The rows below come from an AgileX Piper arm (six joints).
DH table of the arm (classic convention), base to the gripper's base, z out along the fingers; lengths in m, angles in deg. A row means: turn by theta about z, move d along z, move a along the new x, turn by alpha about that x. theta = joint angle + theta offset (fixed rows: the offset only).
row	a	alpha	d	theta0
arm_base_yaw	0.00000	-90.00	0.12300	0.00
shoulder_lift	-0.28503	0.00	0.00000	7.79
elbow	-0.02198	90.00	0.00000	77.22
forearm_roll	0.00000	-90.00	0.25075	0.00
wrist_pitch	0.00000	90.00	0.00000	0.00
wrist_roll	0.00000	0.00	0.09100	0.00
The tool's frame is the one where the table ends.
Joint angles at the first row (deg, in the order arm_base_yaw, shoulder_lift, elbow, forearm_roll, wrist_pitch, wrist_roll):
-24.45 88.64 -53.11 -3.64 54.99 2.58
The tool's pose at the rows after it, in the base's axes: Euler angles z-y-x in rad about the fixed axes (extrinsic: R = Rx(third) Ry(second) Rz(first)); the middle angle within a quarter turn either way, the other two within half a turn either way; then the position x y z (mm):
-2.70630 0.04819 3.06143 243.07 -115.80 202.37
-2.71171 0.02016 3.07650 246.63 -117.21 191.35
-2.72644 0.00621 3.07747 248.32 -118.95 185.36
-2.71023 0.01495 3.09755 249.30 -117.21 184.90
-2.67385 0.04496 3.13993 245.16 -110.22 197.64
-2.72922 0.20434 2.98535 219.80 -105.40 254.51
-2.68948 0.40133 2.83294 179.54 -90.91 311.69
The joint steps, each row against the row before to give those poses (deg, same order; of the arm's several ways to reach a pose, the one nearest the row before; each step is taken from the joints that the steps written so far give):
0.00 1.05 0.00 -0.11 -0.94 -0.12
0.00 2.33 0.00 0.12 -0.52 -0.22
-0.09 1.27 0.00 -0.37 -0.51 -0.65
0.00 0.08 0.00 1.57 -0.09 0.00
0.00 -2.72 0.00 3.63 2.14 0.00
0.09 -12.89 0.23 -4.99 0.73 -1.59
0.00 -14.71 0.00 -2.59 0.93 0.00

